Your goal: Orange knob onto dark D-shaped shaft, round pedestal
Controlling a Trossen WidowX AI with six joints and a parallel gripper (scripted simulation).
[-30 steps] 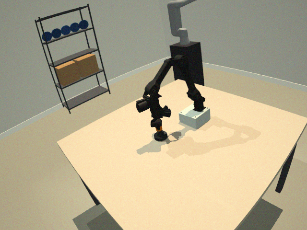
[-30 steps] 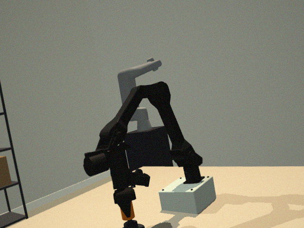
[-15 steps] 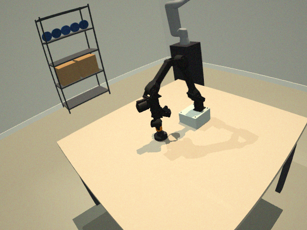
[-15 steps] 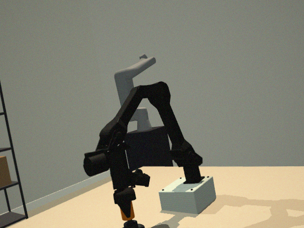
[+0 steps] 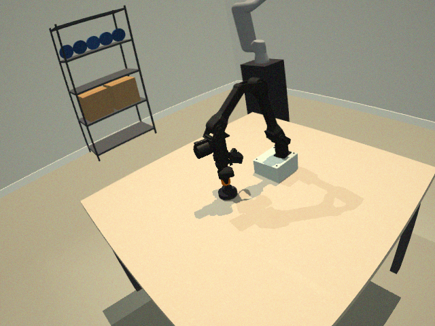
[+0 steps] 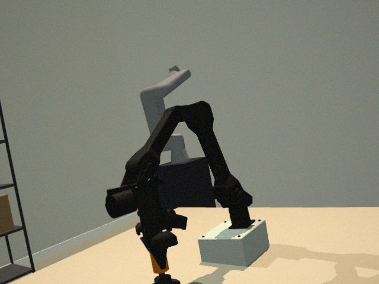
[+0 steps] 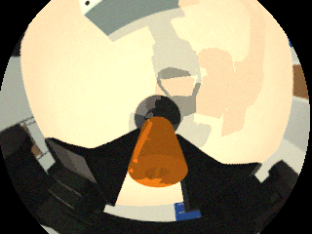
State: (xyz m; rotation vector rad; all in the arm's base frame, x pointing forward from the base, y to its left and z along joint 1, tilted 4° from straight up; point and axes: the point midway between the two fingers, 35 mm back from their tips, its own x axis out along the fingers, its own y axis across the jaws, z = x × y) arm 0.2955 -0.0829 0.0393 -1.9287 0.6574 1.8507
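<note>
My gripper tip is now 20 mm below the orange knob. The rest, counted from my gripper tip: dark round pedestal (40 mm below).
</note>
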